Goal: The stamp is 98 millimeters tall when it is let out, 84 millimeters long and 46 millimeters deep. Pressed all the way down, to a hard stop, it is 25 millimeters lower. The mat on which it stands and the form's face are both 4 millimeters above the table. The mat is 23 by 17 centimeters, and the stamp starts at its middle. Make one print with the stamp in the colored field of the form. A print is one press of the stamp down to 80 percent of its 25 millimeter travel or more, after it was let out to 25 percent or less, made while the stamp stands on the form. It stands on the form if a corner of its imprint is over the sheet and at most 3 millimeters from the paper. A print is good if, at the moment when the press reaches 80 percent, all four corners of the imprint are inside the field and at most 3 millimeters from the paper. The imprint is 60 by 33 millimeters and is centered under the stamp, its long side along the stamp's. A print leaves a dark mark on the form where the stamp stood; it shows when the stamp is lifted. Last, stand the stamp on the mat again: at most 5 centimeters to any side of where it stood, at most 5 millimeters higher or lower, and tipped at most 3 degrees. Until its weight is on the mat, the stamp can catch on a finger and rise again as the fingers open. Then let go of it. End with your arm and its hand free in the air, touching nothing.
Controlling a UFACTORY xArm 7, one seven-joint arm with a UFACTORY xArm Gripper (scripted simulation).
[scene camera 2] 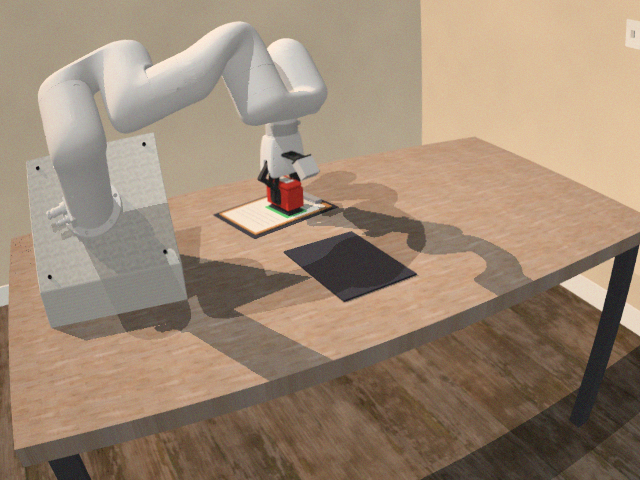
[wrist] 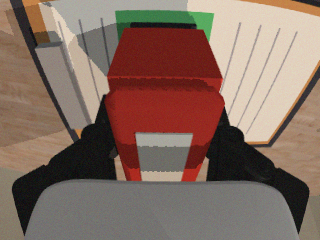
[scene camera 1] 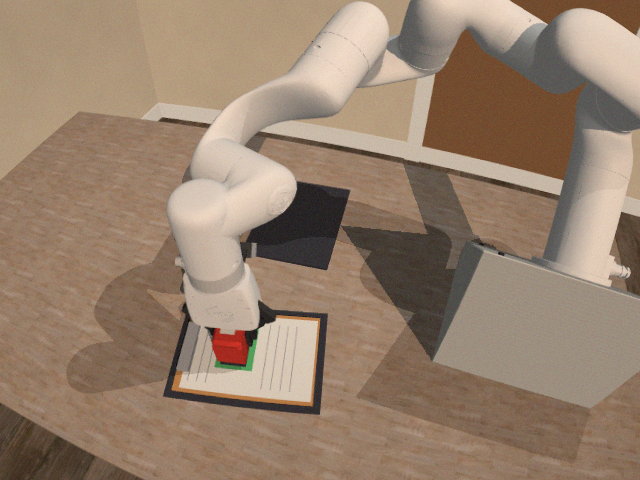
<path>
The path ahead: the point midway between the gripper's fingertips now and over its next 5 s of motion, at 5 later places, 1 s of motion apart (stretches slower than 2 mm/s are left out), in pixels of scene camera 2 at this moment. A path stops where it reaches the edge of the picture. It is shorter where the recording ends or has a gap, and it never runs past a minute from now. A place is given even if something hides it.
My gripper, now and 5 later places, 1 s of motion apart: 285,200; 284,197; 284,184; 329,208; 347,224; 347,236
</path>
